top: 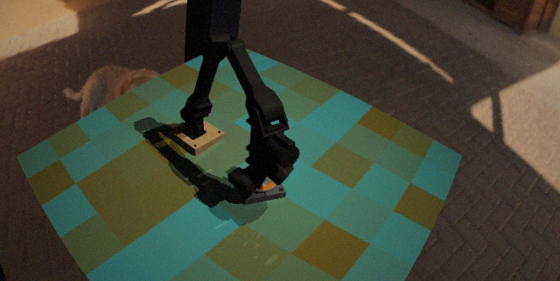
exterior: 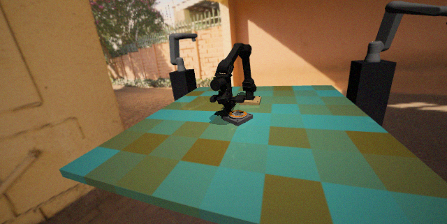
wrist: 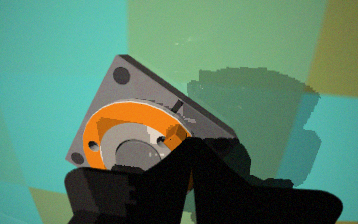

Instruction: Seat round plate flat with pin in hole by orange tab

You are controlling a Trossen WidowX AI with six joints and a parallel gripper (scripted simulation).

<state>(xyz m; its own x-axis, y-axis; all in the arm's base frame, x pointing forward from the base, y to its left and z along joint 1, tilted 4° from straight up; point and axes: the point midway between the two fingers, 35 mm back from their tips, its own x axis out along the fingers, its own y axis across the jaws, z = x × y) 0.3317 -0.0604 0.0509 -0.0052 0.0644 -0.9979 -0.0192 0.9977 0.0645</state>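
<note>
Now: the round plate 30 mm to the left of my gripper tip, 20 mm behind it and 10 mm below it.
</note>
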